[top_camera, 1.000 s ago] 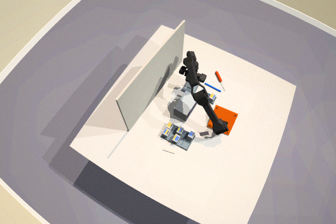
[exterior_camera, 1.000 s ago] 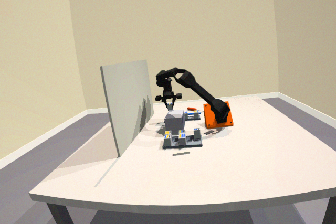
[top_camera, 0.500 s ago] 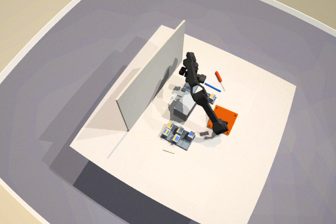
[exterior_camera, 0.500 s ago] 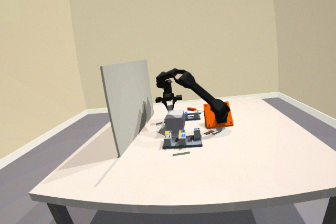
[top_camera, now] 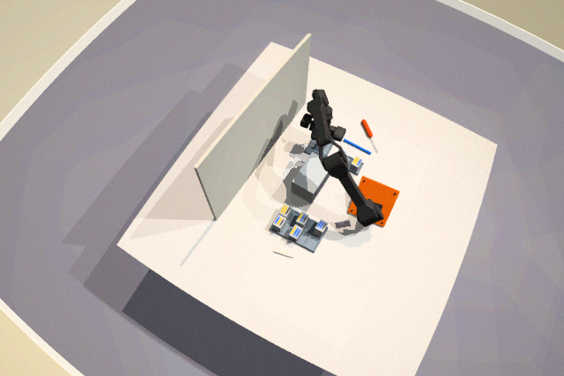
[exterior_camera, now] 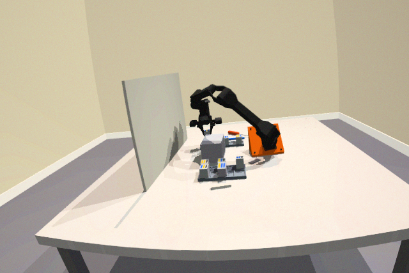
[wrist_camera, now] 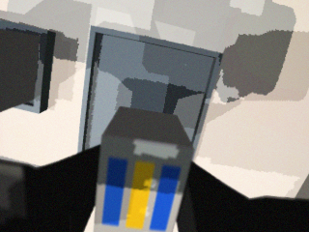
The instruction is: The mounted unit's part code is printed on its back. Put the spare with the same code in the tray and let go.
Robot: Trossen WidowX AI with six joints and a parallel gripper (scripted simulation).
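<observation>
My gripper tip is now 6 cm above the shallow grey tray. The rest, counted from my gripper tip: blue marker pen: 16 cm behind, 5 cm to the right, 5 cm below; then grey unit: 2 cm behind, 20 cm to the left, 1 cm below; then grey holder: 14 cm behind, 4 cm to the left, 5 cm below.
</observation>
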